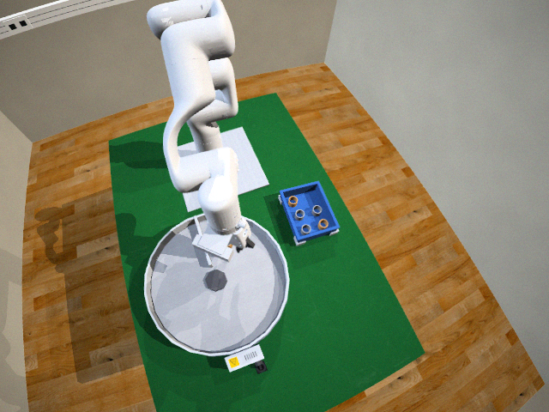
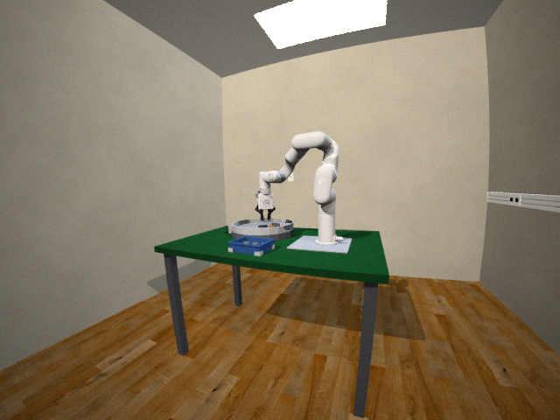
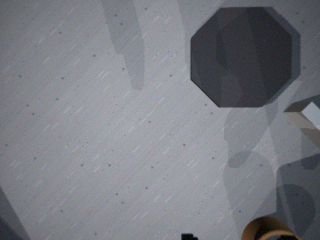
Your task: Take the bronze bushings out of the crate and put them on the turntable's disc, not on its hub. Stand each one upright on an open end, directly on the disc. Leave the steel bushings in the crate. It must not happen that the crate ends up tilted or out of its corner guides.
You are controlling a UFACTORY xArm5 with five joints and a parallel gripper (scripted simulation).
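My gripper is now 28 cm to the right of the blue crate, 11 cm above it and 5 cm past it. From my hand the other things lie so: grey turntable disc (8 cm to the right, 8 cm below, 6 cm ahead).
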